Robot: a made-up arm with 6 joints. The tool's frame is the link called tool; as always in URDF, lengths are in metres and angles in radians. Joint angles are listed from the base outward. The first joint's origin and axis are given. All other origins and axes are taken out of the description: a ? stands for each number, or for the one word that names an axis. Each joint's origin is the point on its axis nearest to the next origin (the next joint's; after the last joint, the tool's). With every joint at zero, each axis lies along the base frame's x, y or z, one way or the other. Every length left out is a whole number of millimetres.
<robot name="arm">
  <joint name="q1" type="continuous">
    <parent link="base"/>
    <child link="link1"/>
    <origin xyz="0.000 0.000 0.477"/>
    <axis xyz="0 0 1"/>
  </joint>
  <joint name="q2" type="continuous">
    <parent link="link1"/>
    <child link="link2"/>
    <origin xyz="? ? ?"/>
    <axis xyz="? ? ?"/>
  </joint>
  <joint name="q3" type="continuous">
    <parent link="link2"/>
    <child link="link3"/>
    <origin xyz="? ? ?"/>
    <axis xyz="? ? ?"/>
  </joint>
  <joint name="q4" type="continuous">
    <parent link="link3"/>
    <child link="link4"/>
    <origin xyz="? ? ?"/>
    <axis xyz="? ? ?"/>
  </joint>
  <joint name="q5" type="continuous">
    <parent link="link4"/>
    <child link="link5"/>
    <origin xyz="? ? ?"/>
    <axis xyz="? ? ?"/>
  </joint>
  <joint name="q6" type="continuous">
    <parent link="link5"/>
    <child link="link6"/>
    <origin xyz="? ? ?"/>
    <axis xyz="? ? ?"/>
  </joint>
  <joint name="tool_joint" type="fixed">
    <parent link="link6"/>
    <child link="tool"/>
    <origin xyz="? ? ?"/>
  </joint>
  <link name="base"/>
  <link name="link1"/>
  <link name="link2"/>
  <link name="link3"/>
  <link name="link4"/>
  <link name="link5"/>
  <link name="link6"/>
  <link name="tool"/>
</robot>
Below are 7 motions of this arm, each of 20 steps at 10 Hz.
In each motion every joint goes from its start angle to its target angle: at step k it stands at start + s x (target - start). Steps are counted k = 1, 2, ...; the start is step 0. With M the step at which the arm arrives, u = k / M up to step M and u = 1 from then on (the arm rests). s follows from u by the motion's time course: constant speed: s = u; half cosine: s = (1 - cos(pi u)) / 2; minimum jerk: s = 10 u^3 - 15 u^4 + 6 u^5.
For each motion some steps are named. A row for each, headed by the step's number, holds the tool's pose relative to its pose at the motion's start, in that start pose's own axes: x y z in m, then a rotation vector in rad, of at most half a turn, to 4 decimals.
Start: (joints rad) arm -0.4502 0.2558 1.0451 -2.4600 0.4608 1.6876
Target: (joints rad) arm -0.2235 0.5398 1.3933 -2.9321 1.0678 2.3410
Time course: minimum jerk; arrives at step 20
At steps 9, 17, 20:
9: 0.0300 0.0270 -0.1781 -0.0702 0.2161 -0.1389
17: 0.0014 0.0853 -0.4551 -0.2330 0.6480 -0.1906
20: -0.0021 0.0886 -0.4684 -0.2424 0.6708 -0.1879

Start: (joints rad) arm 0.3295 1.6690 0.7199 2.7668 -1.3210 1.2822
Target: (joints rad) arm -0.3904 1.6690 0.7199 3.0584 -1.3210 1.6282
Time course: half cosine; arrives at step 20
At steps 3, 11, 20:
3: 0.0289 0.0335 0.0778 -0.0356 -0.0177 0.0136
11: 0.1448 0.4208 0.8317 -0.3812 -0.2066 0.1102
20: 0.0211 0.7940 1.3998 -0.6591 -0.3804 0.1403

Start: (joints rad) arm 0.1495 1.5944 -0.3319 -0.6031 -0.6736 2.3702
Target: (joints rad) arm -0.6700 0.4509 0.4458 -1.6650 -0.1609 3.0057
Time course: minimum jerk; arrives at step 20
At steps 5, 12, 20:
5: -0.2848 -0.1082 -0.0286 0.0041 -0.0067 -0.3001
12: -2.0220 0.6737 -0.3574 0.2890 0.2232 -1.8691
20: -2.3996 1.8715 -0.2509 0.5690 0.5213 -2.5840

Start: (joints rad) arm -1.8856 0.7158 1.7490 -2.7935 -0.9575 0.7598
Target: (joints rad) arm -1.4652 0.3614 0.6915 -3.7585 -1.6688 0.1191
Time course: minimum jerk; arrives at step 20
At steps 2, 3, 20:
2: -0.0009 -0.0053 -0.0017 0.0151 -0.0041 0.0059
3: -0.0028 -0.0163 -0.0053 0.0466 -0.0130 0.0185
20: -0.3006 -0.3858 -0.5091 1.1063 -0.6109 0.9278

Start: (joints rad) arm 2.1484 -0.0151 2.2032 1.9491 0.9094 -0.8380
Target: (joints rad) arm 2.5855 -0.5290 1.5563 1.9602 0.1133 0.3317
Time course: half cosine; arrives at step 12
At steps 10, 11, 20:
10: -0.3666 -0.4596 -0.3485 -0.6200 0.8677 -0.2602
11: -0.3997 -0.4719 -0.3666 -0.6431 0.9221 -0.2397
20: -0.4112 -0.4758 -0.3727 -0.6507 0.9405 -0.2318

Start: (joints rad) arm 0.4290 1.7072 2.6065 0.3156 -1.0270 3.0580
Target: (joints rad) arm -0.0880 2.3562 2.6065 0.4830 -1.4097 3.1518
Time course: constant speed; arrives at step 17
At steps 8, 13, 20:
8: 0.2976 0.4524 0.6719 -0.0939 -0.5107 0.2802
13: 0.3083 0.7617 1.1213 -0.1037 -0.8443 0.4297
20: 0.2201 0.9881 1.4791 -0.0841 -1.1169 0.5294

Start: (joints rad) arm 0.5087 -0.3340 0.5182 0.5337 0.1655 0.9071
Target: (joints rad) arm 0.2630 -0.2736 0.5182 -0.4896 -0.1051 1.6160
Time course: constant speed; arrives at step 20
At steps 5, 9, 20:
5: 0.0082 0.0330 -0.0579 0.0269 0.1022 0.0496
9: 0.0120 0.0595 -0.1036 0.0518 0.1698 0.0977
20: 0.0127 0.1258 -0.2224 0.1379 0.2765 0.2373

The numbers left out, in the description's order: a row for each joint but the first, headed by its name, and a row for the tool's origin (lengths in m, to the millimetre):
q2: xyz 0.205 0.000 0.000, axis 0 1 0
q3: xyz 0.000 0.000 1.111, axis 0 -1 0
q4: xyz 1.254 0.000 0.177, axis -1 0 0
q5: xyz 0.000 0.000 0.000, axis 0 -1 0
q6: xyz 0.185 0.000 0.000, axis -1 0 0
tool: xyz 0.000 0.000 0.000

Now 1 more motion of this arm.
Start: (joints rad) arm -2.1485 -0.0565 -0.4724 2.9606 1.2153 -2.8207
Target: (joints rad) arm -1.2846 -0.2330 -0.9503 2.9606 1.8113 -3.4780
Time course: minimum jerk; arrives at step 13
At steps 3, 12, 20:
3: 0.0487 0.0971 -0.0195 -0.0118 0.0860 0.0166
12: 0.4437 0.7605 -0.6225 -0.1232 0.9421 -0.4340
20: 0.4448 0.7616 -0.6259 -0.1237 0.9447 -0.4384

